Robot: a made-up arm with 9 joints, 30 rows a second.
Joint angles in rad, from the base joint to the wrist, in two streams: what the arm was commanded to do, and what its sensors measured. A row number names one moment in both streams.
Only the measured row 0 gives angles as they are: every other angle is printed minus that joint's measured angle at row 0.
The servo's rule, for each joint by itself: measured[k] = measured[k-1] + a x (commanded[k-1-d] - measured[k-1]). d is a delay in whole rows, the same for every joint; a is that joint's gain. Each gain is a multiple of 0.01, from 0.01 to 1. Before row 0 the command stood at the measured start. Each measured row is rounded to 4 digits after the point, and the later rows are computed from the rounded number. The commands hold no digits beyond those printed.
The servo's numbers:
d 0
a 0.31 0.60 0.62 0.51 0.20 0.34 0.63 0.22 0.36
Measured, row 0:
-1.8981, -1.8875, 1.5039, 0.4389, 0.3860, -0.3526, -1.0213, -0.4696, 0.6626
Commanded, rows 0 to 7:
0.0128, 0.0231, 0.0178, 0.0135, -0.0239, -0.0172, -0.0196, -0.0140, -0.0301
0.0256, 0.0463, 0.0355, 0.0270, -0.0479, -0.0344, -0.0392, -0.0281, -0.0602
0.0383, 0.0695, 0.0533, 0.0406, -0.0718, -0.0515, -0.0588, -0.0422, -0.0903
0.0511, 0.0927, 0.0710, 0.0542, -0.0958, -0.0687, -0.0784, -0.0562, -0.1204
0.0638, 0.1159, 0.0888, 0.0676, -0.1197, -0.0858, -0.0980, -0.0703, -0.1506
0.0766, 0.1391, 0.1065, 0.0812, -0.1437, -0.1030, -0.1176, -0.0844, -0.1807
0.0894, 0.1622, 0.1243, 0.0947, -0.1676, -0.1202, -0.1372, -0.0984, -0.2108
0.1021, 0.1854, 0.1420, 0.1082, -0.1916, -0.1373, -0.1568, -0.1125, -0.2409
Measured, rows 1 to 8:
0.0040, 0.0139, 0.0110, 0.0069, -0.0048, -0.0058, -0.0123, -0.0031, -0.0108
0.0107, 0.0333, 0.0262, 0.0172, -0.0134, -0.0155, -0.0292, -0.0086, -0.0286
0.0193, 0.0550, 0.0430, 0.0291, -0.0251, -0.0277, -0.0478, -0.0160, -0.0508
0.0292, 0.0776, 0.0604, 0.0419, -0.0392, -0.0416, -0.0671, -0.0248, -0.0759
0.0399, 0.1006, 0.0780, 0.0550, -0.0553, -0.0566, -0.0866, -0.0348, -0.1028
0.0513, 0.1237, 0.0957, 0.0684, -0.0730, -0.0724, -0.1061, -0.0457, -0.1308
0.0631, 0.1468, 0.1134, 0.0818, -0.0919, -0.0887, -0.1257, -0.0573, -0.1596
0.0752, 0.1700, 0.1311, 0.0953, -0.1118, -0.1052, -0.1453, -0.0694, -0.1889

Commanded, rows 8 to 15:
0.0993, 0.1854, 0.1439, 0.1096, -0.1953, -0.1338, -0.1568, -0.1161, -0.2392
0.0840, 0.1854, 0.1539, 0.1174, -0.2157, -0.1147, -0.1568, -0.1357, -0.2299
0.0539, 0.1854, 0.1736, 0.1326, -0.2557, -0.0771, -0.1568, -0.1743, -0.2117
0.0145, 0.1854, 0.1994, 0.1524, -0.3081, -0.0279, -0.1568, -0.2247, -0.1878
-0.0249, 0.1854, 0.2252, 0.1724, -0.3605, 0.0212, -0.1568, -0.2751, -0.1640
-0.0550, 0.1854, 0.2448, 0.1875, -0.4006, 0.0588, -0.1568, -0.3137, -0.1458
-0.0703, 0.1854, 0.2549, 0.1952, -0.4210, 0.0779, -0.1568, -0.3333, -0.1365
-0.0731, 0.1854, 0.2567, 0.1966, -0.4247, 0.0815, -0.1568, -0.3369, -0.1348
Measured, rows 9 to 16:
0.0827, 0.1792, 0.1390, 0.1026, -0.1285, -0.1149, -0.1525, -0.0797, -0.2070
0.0831, 0.1829, 0.1482, 0.1101, -0.1459, -0.1148, -0.1552, -0.0920, -0.2152
0.0740, 0.1844, 0.1639, 0.1216, -0.1679, -0.1020, -0.1562, -0.1101, -0.2139
0.0556, 0.1850, 0.1859, 0.1373, -0.1959, -0.0768, -0.1566, -0.1353, -0.2045
0.0306, 0.1852, 0.2103, 0.1552, -0.2288, -0.0435, -0.1567, -0.1661, -0.1899
0.0041, 0.1853, 0.2317, 0.1717, -0.2632, -0.0087, -0.1568, -0.1986, -0.1740
-0.0190, 0.1854, 0.2461, 0.1837, -0.2948, 0.0207, -0.1568, -0.2282, -0.1605
-0.0358, 0.1854, 0.2527, 0.1903, -0.3208, 0.0414, -0.1568, -0.2521, -0.1512

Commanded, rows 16 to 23:
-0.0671, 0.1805, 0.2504, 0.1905, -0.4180, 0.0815, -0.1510, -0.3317, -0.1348
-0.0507, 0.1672, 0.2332, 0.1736, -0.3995, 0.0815, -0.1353, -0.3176, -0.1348
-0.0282, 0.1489, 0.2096, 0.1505, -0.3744, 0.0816, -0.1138, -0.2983, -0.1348
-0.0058, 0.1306, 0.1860, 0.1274, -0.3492, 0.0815, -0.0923, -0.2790, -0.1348
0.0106, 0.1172, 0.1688, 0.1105, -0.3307, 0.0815, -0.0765, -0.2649, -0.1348
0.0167, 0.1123, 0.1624, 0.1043, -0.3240, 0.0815, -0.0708, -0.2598, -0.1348
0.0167, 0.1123, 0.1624, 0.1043, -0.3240, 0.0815, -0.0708, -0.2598, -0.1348
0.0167, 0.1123, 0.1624, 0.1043, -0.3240, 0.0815, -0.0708, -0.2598, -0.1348
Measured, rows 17 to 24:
-0.0455, 0.1825, 0.2513, 0.1904, -0.3402, 0.0550, -0.1531, -0.2696, -0.1453
-0.0471, 0.1733, 0.2401, 0.1818, -0.3521, 0.0640, -0.1419, -0.2802, -0.1415
-0.0412, 0.1587, 0.2212, 0.1658, -0.3566, 0.0700, -0.1242, -0.2842, -0.1391
-0.0302, 0.1418, 0.1994, 0.1462, -0.3551, 0.0739, -0.1041, -0.2831, -0.1376
-0.0176, 0.1270, 0.1804, 0.1280, -0.3502, 0.0765, -0.0867, -0.2791, -0.1366
-0.0070, 0.1182, 0.1692, 0.1159, -0.3450, 0.0782, -0.0767, -0.2749, -0.1360
0.0003, 0.1147, 0.1650, 0.1100, -0.3408, 0.0793, -0.0730, -0.2716, -0.1356
0.0054, 0.1133, 0.1634, 0.1071, -0.3374, 0.0800, -0.0716, -0.2690, -0.1353

